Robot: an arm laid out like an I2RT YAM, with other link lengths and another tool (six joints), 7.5 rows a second.
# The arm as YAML. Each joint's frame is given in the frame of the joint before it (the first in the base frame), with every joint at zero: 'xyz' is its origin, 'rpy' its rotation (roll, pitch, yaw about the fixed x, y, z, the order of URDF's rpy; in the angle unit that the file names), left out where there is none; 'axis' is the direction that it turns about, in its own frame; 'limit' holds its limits. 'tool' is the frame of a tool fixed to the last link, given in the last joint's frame.
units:
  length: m
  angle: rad
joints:
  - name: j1
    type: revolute
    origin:
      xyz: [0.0, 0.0, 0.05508]
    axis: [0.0, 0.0, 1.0]
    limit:
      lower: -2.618
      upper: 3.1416
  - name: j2
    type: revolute
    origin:
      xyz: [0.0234, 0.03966, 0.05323]
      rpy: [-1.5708, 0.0, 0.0]
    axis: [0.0, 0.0, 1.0]
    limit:
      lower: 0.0
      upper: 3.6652
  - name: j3
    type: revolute
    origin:
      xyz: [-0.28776, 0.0, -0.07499]
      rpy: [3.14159, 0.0, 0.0]
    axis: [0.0, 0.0, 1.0]
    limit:
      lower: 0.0
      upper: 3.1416
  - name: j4
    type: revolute
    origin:
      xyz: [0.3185, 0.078, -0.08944]
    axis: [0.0, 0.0, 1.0]
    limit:
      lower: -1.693
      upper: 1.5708
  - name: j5
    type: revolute
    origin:
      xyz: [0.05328, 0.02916, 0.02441]
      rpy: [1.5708, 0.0, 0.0]
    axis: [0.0, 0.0, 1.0]
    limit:
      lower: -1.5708
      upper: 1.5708
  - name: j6
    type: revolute
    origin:
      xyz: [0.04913, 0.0, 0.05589]
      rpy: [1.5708, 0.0, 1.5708]
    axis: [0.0, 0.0, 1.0]
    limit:
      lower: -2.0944
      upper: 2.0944
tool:
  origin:
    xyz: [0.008, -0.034, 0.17]
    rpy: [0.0, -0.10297, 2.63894]
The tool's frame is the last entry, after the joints.
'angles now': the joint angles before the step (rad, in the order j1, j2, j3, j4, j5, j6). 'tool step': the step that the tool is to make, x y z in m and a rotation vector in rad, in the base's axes. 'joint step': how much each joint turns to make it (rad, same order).
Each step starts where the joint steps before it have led.
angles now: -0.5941 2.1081 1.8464 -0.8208 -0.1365 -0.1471
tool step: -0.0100 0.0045 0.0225 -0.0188 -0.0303 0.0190
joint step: -0.0097 -0.0741 -0.0517 0.0097 -0.0152 -0.0246
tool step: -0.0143 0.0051 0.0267 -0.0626 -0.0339 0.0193
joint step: -0.0028 -0.1068 -0.0883 0.0399 0.0159 -0.0360
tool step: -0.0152 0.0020 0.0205 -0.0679 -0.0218 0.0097
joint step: -0.0037 -0.0929 -0.0795 0.0389 0.0280 -0.0359
